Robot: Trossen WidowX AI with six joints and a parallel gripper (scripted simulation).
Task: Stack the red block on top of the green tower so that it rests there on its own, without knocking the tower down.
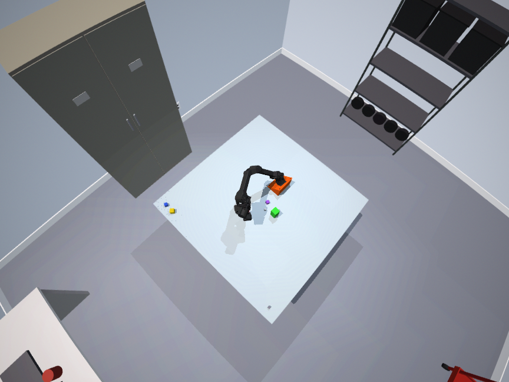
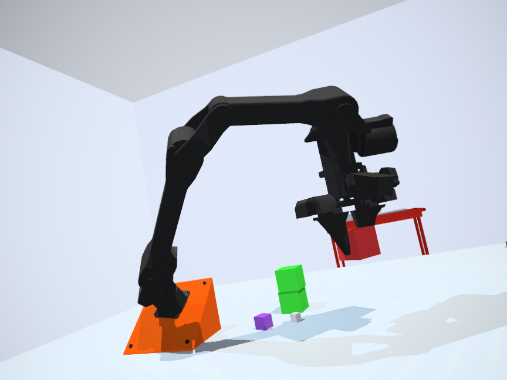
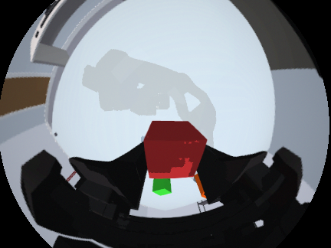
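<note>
The green block is 190 mm behind my gripper tip, 130 mm to the left of it and 50 mm below it. From my gripper tip the other things lie so: white cube 160 mm behind, 120 mm below, 50 mm to the left; red block 10 mm above; purple cube 220 mm behind, 110 mm below, 20 mm to the left.
</note>
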